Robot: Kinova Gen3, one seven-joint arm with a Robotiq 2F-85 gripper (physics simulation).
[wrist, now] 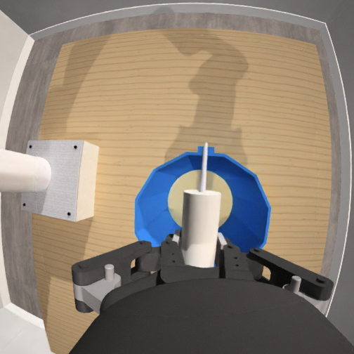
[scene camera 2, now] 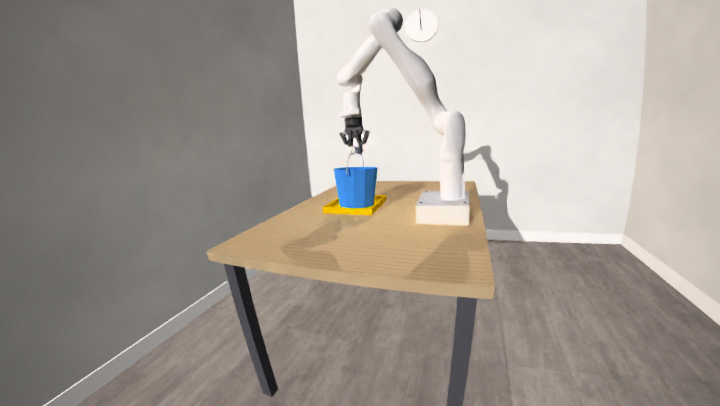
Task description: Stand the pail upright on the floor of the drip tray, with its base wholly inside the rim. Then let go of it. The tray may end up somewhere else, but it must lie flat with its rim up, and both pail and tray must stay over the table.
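Frame: origin at the arm's base, x back, y left, z down, level; millimetres.
Where they show: gripper, fingertip midpoint: (scene camera 2: 356,154); arm's base, origin of the base link: (scene camera 2: 452,197).
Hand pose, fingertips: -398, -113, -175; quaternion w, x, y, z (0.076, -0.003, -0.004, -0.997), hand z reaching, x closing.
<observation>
Each offset is from my fingertips to the top centre of the thing, as dx, dy, dz. "spot": to the spot under its first point. Level surfaces: height alone.
The blue pail {spot: +7, +95, +128} (scene camera 2: 355,187) (wrist: 154,202) hangs or stands upright at the yellow drip tray {-34, -72, +230} (scene camera 2: 347,211), its base low behind the tray's front rim. It looks within the tray's outline; I cannot tell whether it touches the tray floor. The tray lies flat, rim up, on the table; it does not show in the wrist view, where the pail covers that area. My gripper (scene camera 2: 355,148) (wrist: 197,240) is above the pail, shut on the white grip (wrist: 201,215) of its raised wire handle {spot: +11, -85, +28} (scene camera 2: 363,158).
The wooden table {dz +257} (scene camera 2: 403,247) (wrist: 135,100) reaches well in front of the tray. The arm's pale base block (scene camera 2: 442,213) (wrist: 60,180) stands on the table, to the right of the tray in the scene view. The table's left edge runs beyond the tray's left side.
</observation>
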